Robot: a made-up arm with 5 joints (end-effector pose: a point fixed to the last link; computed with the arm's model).
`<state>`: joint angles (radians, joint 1 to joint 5).
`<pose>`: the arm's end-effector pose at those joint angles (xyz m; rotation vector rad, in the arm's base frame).
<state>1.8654 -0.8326 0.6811 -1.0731 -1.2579</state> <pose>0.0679 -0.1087 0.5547 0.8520 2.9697 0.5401</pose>
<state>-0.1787 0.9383 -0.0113 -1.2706 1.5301</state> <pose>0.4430 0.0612 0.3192 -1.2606 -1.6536 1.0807</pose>
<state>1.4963 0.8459 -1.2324 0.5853 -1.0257</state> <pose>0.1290 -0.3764 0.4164 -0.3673 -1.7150 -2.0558</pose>
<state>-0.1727 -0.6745 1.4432 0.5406 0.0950</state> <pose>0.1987 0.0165 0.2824 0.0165 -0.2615 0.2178</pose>
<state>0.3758 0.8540 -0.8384 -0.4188 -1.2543</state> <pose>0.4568 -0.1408 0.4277 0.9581 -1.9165 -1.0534</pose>
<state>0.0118 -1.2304 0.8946 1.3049 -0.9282</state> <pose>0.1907 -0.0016 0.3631 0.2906 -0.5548 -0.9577</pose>
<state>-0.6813 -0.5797 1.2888 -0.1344 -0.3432</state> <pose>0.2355 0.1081 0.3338 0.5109 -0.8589 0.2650</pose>
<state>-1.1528 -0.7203 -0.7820 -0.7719 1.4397</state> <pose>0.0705 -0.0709 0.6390 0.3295 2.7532 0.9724</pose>
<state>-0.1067 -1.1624 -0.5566 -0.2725 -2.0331</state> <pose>-0.0257 -0.0141 0.6107 -2.5466 1.3147 -0.5107</pose>
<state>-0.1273 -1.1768 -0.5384 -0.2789 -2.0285</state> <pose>-0.0265 -0.0169 0.6090 -2.5521 1.2917 -0.5087</pose>
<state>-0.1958 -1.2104 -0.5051 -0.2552 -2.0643</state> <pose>-0.0258 -0.0257 0.6059 -2.6280 1.1623 -0.4766</pose>
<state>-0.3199 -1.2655 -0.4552 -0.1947 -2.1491</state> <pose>-0.0216 -0.0413 0.6010 -2.7697 0.8932 -0.4087</pose>
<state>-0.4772 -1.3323 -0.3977 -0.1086 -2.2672</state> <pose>-0.0125 -0.0594 0.5946 -2.9177 0.5136 -0.3174</pose>
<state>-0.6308 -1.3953 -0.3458 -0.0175 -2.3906</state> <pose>-0.0002 -0.0748 0.5879 -3.0154 0.1079 -0.2233</pose>
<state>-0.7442 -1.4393 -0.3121 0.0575 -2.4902</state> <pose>0.0108 -0.0841 0.5827 -3.0536 -0.2164 -0.1475</pose>
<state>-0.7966 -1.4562 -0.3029 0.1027 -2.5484</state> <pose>0.0167 -0.0874 0.5806 -3.0622 -0.3880 -0.1036</pose>
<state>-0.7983 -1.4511 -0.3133 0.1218 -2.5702</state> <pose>0.0175 -0.0868 0.5813 -3.0670 -0.4253 -0.0878</pose>
